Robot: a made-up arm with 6 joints.
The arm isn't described. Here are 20 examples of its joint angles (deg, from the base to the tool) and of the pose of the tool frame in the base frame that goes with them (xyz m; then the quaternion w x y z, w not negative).
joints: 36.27 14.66 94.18 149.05 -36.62 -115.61
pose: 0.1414 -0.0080 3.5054 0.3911 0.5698 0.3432 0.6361
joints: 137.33 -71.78 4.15 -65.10 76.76 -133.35
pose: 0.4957 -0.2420 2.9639 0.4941 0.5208 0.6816 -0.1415
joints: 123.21 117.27 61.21 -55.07 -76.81 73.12
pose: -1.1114 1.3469 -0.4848 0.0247 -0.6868 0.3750 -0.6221
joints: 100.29 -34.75 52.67 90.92 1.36 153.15
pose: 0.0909 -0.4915 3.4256 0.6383 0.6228 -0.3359 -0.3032
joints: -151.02 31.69 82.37 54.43 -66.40 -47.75
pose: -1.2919 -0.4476 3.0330 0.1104 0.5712 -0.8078 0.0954
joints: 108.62 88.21 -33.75 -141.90 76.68 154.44
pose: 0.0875 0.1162 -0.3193 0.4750 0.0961 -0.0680 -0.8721
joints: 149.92 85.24 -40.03 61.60 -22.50 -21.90
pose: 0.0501 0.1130 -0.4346 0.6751 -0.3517 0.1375 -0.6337
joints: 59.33 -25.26 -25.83 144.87 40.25 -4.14
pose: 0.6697 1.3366 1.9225 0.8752 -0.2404 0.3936 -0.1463
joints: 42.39 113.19 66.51 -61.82 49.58 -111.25
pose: 1.6387 1.3555 -0.1815 0.6924 -0.2624 -0.1042 -0.6639
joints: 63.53 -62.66 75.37 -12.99 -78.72 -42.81
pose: -0.8022 -1.5336 2.4169 0.1786 0.0849 -0.8592 -0.4719
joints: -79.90 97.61 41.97 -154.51 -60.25 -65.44
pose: 0.4497 -2.0410 -0.0681 0.2556 0.4206 0.1055 -0.8641
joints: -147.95 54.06 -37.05 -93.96 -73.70 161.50
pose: -0.7088 -0.6907 -0.1204 0.1775 -0.9514 -0.2158 -0.1293
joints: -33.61 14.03 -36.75 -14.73 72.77 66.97
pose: 1.2864 -0.9626 0.8365 0.3140 0.8389 0.2244 -0.3837
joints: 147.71 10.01 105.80 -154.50 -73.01 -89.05
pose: 0.3095 -0.3341 3.2803 0.1212 -0.6751 -0.2721 -0.6749
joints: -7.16 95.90 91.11 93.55 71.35 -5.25
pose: 2.3778 -0.1282 1.2017 0.6278 0.1403 0.7453 -0.1753
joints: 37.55 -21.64 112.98 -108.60 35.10 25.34
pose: -1.1719 -1.0156 2.7853 0.1382 0.3548 -0.3599 -0.8518
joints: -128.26 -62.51 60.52 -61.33 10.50 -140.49
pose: 1.0511 1.3644 2.7191 0.0113 0.1473 0.8880 0.4354
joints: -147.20 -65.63 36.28 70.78 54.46 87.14
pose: 1.0896 0.5474 2.9110 0.1276 -0.5587 -0.5141 -0.6382
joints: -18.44 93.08 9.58 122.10 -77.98 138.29
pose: 1.2000 -0.6409 -0.4938 0.1184 -0.9099 -0.0870 -0.3879
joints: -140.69 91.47 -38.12 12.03 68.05 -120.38
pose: -0.0707 -0.0700 -0.4943 0.0110 0.2044 -0.5283 0.8240
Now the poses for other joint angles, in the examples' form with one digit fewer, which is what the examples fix.
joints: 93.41 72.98 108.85 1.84 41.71 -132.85
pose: -0.136 1.900 2.616 0.715 0.584 -0.309 -0.229
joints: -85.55 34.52 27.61 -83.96 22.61 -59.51
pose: 0.100 -2.245 1.718 0.137 0.322 -0.085 0.933
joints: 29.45 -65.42 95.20 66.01 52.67 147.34
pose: -2.025 -0.973 1.605 0.221 -0.584 0.775 0.099
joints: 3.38 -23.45 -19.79 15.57 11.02 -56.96
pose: 1.526 0.053 2.133 0.181 -0.587 -0.722 -0.318
